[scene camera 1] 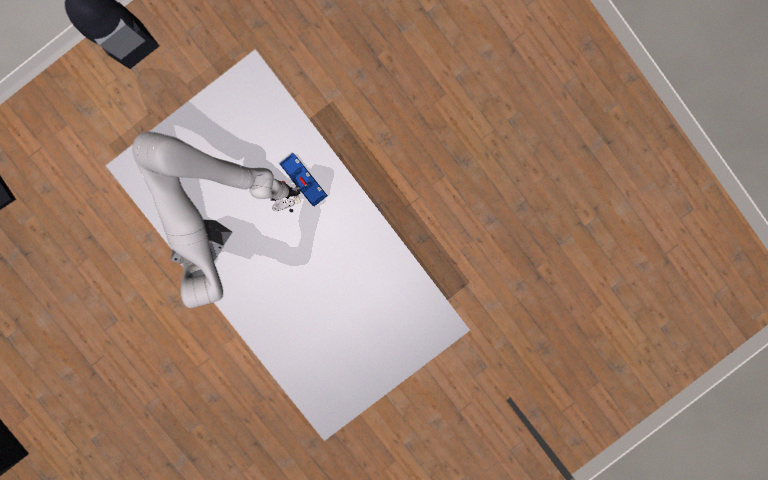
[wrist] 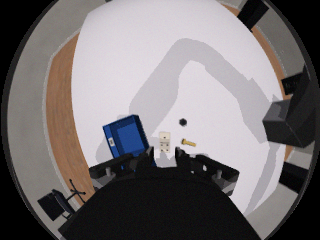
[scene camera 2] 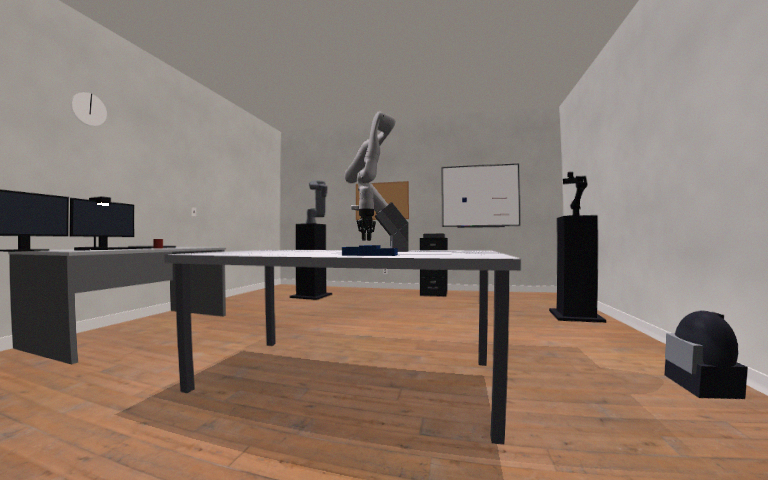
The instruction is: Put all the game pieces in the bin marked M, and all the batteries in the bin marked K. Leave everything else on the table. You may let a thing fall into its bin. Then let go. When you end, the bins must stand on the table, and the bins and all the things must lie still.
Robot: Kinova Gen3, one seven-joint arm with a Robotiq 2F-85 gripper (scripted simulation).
Labels:
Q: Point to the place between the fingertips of my gripper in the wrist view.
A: At 164, 151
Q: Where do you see a bin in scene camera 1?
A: At 292, 165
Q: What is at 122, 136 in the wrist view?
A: A bin.

